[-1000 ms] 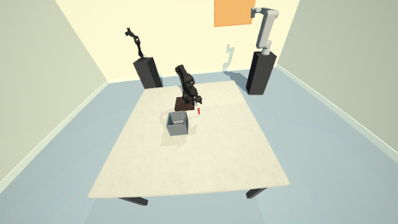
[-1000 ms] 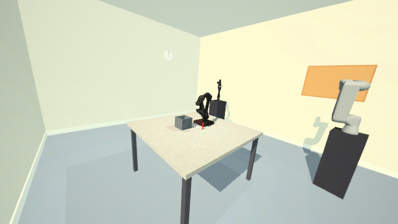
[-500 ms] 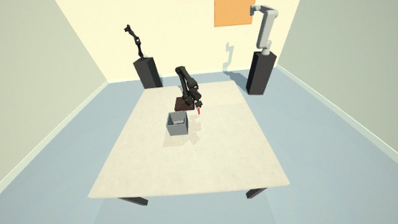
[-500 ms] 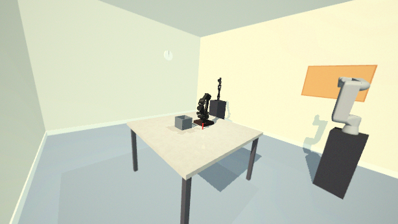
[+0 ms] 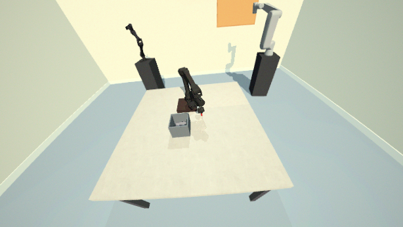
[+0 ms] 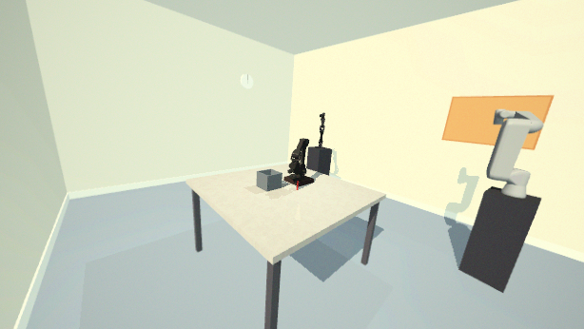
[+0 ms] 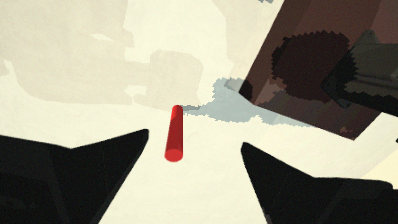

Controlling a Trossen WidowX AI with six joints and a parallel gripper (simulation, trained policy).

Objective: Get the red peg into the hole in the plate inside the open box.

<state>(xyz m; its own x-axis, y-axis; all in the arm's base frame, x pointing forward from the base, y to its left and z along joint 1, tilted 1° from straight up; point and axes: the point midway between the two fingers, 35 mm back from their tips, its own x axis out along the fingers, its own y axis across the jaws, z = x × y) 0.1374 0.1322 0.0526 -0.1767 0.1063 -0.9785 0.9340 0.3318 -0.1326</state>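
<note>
Right now my gripper tip is 2 cm short of the red peg, 1 cm to the right of it and 2 cm above it.
</note>
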